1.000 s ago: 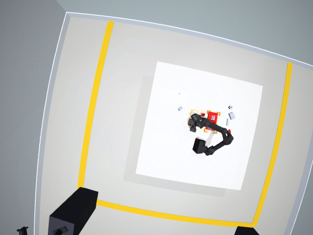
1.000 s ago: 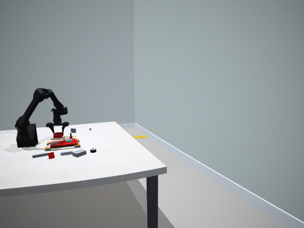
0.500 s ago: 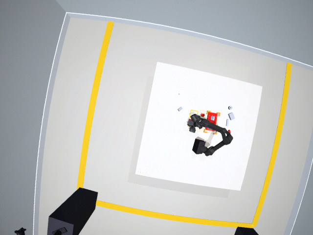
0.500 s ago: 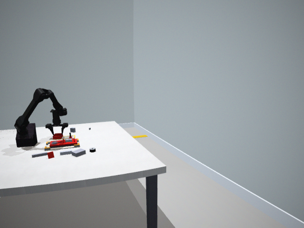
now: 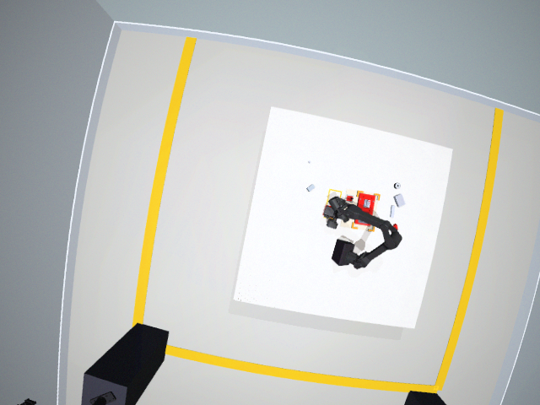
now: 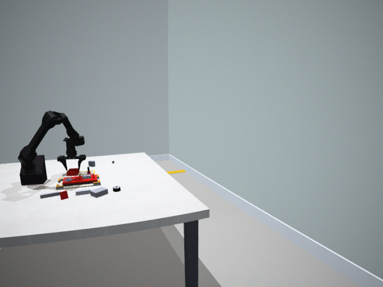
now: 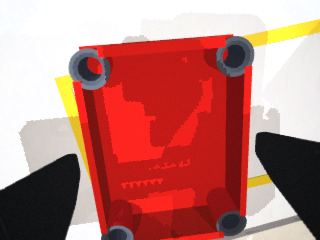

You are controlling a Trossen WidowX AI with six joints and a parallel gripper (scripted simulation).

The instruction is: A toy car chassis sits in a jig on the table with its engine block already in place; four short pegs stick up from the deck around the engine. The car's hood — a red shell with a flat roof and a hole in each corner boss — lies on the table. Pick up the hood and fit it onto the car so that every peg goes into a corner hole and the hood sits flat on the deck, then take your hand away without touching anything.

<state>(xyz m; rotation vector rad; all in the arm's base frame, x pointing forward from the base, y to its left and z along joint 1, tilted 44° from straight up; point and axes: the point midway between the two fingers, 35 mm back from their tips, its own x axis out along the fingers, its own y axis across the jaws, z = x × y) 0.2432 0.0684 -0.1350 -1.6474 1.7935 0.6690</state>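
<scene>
Now: the red hood 1 cm below my gripper tip. From my gripper tip the other things lie so: grey bar 8 cm behind, 40 cm to the right, 1 cm below; then grey cube 12 cm ahead, 17 cm to the left.
</scene>
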